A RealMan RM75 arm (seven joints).
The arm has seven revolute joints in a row. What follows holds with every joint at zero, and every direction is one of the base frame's. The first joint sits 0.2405 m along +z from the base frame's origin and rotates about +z. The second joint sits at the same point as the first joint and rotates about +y. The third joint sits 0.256 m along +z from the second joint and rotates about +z. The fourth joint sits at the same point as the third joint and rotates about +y. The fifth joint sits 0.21 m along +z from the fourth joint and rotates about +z. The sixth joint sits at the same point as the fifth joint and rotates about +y. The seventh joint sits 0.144 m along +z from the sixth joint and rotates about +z. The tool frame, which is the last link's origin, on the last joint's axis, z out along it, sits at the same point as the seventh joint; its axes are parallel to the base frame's.
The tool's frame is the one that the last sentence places.
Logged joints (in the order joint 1, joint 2, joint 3, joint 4, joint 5, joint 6, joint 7), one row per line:
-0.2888 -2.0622 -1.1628 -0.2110 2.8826 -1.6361 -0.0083
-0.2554 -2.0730 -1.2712 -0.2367 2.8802 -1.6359 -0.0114
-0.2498 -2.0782 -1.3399 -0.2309 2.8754 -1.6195 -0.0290
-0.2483 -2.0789 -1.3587 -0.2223 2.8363 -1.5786 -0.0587
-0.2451 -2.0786 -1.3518 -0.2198 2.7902 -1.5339 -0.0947
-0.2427 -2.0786 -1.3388 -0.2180 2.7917 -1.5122 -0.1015
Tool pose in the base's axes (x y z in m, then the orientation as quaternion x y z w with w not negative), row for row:
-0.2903 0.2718 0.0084 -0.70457 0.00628 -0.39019 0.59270
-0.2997 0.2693 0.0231 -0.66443 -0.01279 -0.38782 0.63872
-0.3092 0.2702 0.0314 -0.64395 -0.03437 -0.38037 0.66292
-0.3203 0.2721 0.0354 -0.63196 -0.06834 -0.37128 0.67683
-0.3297 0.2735 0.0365 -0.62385 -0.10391 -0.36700 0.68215
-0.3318 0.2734 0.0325 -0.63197 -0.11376 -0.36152 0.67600
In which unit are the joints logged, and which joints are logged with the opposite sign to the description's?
The joints are logged in radians. Opposite sign: joint 6.
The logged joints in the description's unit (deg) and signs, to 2 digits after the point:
-16.55 -118.16 -66.62 -12.09 165.16 93.74 -0.48
-14.63 -118.77 -72.83 -13.56 165.02 93.73 -0.65
-14.31 -119.07 -76.77 -13.23 164.75 92.79 -1.66
-14.23 -119.11 -77.85 -12.74 162.51 90.45 -3.36
-14.04 -119.10 -77.45 -12.59 159.87 87.89 -5.43
-13.91 -119.10 -76.71 -12.49 159.95 86.64 -5.82

